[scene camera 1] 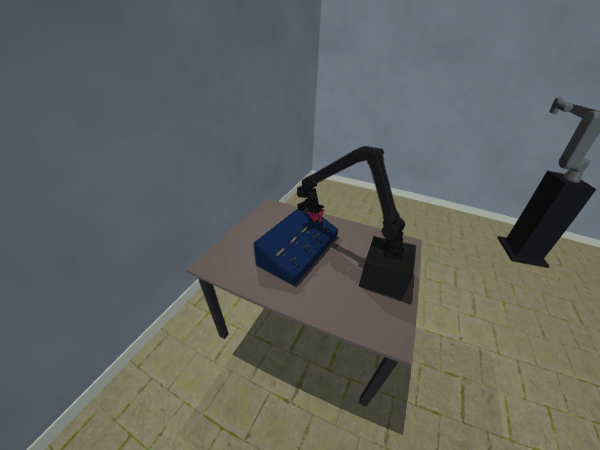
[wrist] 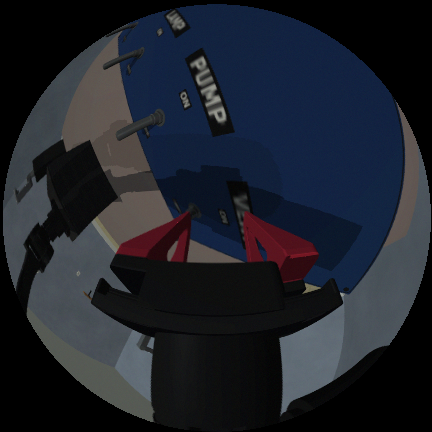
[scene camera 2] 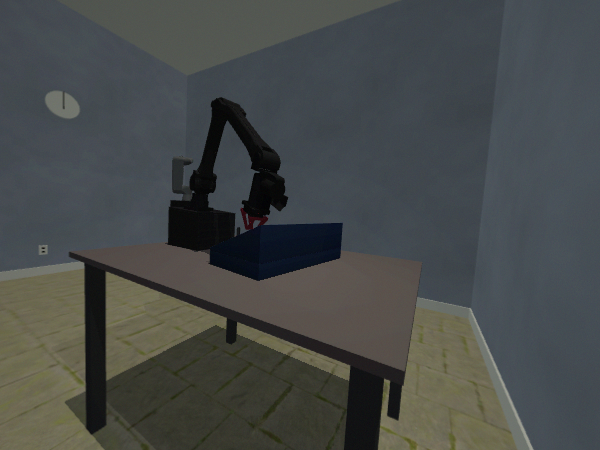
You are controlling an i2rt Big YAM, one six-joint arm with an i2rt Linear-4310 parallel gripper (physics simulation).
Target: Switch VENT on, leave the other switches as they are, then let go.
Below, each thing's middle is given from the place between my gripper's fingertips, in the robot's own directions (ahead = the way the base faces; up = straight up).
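There is the blue switch panel (scene camera 2: 265,251), and my hand is 7 cm short of it. My hand is also 15 cm to the right of the panel, and 4 cm above it.
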